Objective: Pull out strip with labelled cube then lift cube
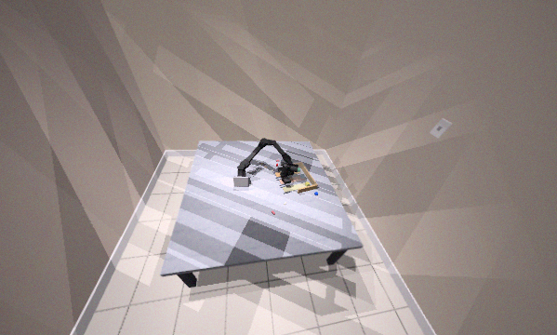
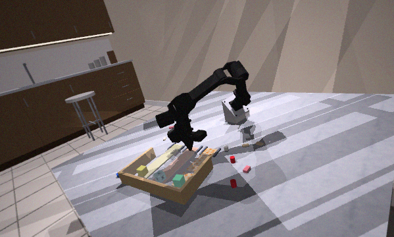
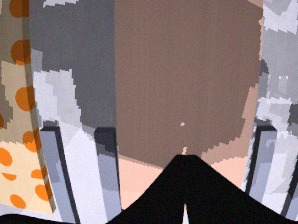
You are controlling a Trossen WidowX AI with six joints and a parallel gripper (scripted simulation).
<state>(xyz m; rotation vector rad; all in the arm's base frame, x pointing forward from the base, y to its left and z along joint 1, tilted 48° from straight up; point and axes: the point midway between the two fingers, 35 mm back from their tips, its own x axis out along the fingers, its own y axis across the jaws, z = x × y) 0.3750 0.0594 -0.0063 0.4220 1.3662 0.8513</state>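
My gripper tip is 100 mm to the right of the orange-dotted strip and 10 mm short of it.
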